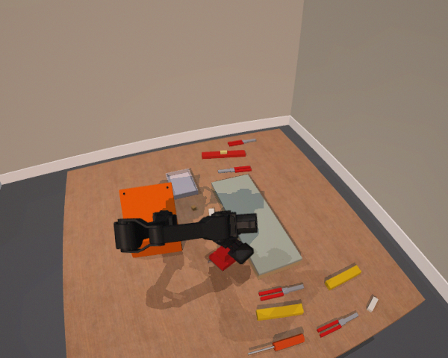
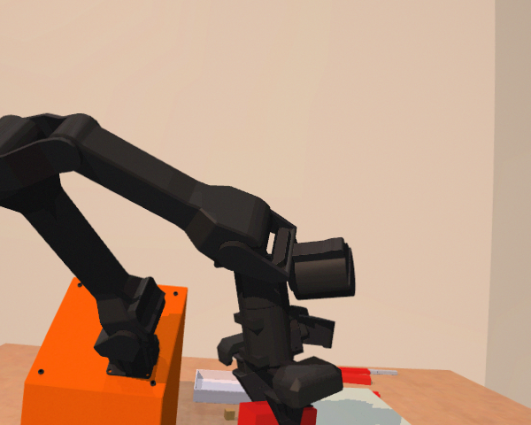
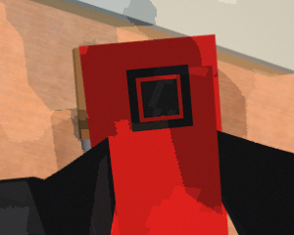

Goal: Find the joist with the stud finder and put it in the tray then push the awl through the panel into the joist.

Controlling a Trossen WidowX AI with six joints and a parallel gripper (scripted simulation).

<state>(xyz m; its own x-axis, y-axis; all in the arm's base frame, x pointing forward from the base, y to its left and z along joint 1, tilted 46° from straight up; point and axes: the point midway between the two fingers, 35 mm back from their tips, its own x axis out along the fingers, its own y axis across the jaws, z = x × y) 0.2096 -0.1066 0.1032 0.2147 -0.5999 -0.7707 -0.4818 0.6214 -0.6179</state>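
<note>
Now: gripper tip 90 mm above the awl, 50 mm to the right of it and 30 mm past it. Also, from my gripper tip: small brown cube 320 mm to the left, 90 mm below, 80 mm behind; then red stud finder 20 mm above, 10 mm ahead; then square light 30 mm above, 20 mm ahead, 10 mm to the left.
</note>
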